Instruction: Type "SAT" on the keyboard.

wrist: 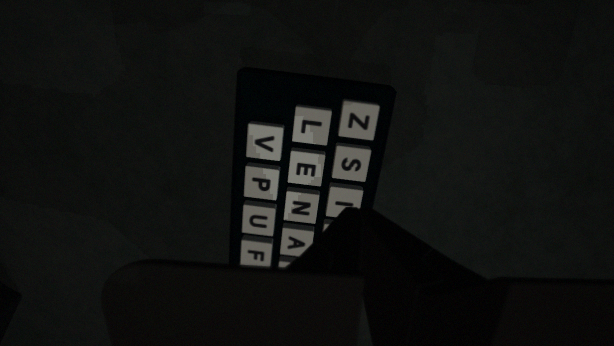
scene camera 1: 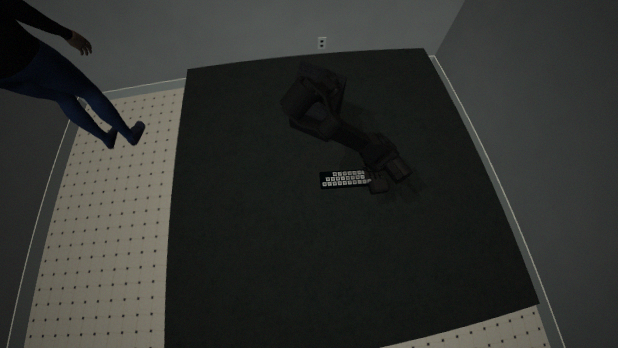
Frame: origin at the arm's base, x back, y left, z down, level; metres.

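Seen in the pictures: gripper, fingertip midpoint: [wrist: 356, 221] [scene camera 1: 366, 176]; arm's base at its link origin: [scene camera 1: 329, 85].
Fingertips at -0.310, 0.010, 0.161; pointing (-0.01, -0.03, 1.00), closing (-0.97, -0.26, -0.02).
Offsets run from my fingertips to a thing's middle, as dx, dy, dz. Level surfaces: height alone.
The keyboard @[+0.038, -0.054, +0.054] [scene camera 1: 326, 174] [wrist: 265, 90] is a dark board with three rows of pale letter keys, lying flat on the dark surface. In the wrist view, the S key @[-0.002, +0.002, +0.047] [wrist: 351, 164] shows in the right row and the A key @[+0.030, -0.031, +0.047] [wrist: 296, 244] in the middle row, partly covered by a finger. The T key does not show in the wrist view. My gripper [scene camera 1: 372, 179] [wrist: 356, 221] is shut and empty. In the wrist view its tips overlap the lower edge of the I key @[+0.004, -0.015, +0.047] [wrist: 344, 199], below S and right of A. Whether they touch a key cannot be told.
The dark table top @[dz +0.062] [scene camera 1: 250, 240] extends around the keyboard. The arm [scene camera 1: 350, 136] reaches from its base near the back and covers the keyboard's right end in the scene view. A person [scene camera 1: 70, 95] stands on the pale dotted floor at the left. A wall outlet [scene camera 1: 322, 43] shows behind.
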